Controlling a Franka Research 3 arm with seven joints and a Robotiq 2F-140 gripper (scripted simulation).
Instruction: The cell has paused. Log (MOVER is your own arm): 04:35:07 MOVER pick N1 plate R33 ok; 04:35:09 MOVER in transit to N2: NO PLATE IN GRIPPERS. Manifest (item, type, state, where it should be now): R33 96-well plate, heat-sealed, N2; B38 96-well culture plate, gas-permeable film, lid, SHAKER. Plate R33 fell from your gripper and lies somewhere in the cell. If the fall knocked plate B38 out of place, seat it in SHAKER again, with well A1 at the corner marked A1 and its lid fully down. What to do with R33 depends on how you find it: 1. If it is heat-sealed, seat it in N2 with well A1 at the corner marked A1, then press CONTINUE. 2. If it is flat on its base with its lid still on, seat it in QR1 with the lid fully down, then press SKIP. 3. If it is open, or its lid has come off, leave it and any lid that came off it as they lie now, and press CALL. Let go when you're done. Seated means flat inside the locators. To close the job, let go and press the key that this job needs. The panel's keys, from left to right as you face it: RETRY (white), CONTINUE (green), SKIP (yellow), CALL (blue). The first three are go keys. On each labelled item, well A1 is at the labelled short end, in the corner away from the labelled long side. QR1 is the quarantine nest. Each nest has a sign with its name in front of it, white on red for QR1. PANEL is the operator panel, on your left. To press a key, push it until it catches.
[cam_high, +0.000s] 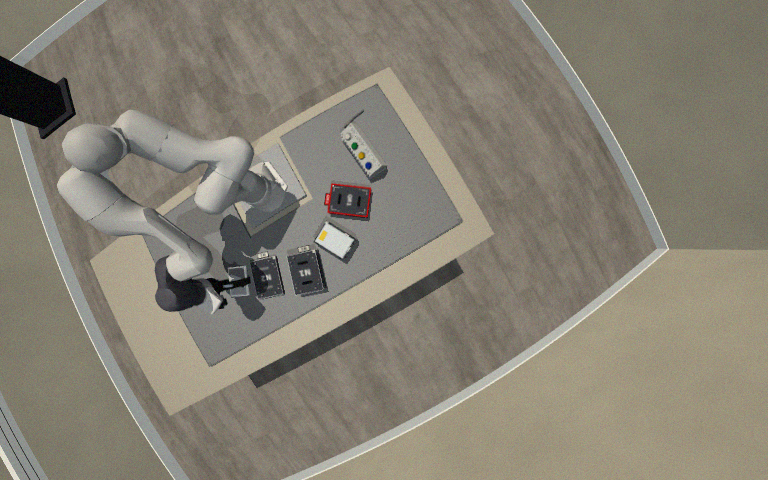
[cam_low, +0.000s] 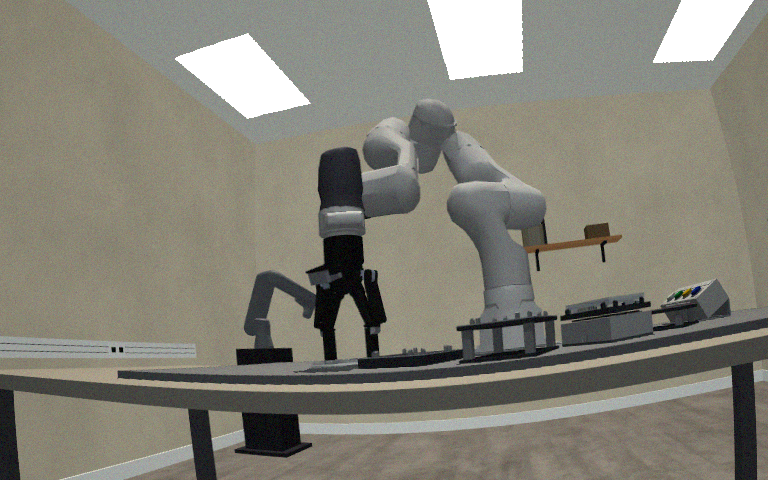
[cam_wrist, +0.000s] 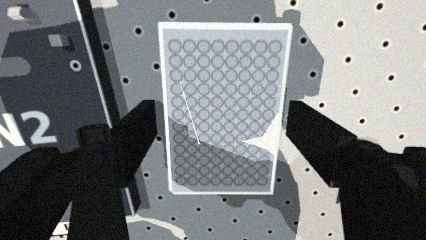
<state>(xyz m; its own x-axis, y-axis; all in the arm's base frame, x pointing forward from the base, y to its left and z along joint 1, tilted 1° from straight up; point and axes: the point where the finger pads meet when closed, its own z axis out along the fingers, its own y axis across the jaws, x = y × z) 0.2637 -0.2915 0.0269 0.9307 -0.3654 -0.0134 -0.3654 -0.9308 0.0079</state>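
Now: hand 20 mm above the flat white plate. Round my hand: QR1 nest (70 mm behind, 590 mm to the left, 10 mm above).
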